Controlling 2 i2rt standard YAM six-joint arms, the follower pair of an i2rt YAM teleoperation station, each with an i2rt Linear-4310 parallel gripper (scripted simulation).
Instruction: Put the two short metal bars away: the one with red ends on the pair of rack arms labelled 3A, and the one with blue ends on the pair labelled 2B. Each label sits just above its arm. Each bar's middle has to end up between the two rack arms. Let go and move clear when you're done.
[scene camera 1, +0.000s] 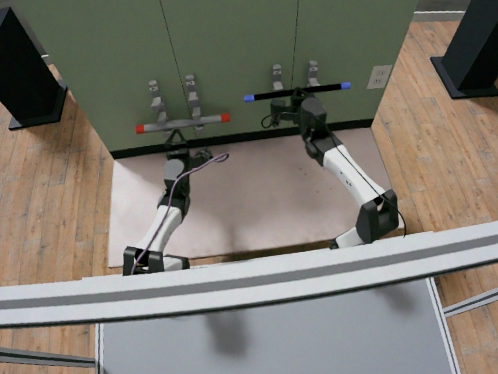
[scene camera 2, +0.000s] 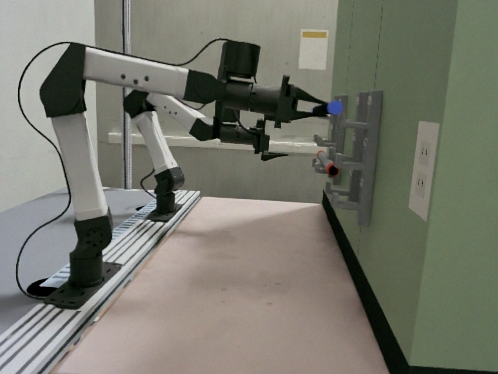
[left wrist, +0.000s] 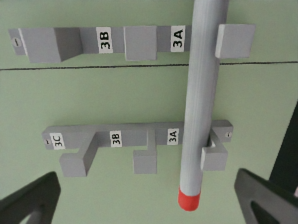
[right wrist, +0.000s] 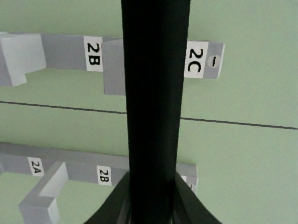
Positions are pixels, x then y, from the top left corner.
Labels:
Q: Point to a rack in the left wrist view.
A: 78, 164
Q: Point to a blue-ended black bar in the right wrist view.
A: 154, 46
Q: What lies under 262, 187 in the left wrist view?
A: My left gripper.

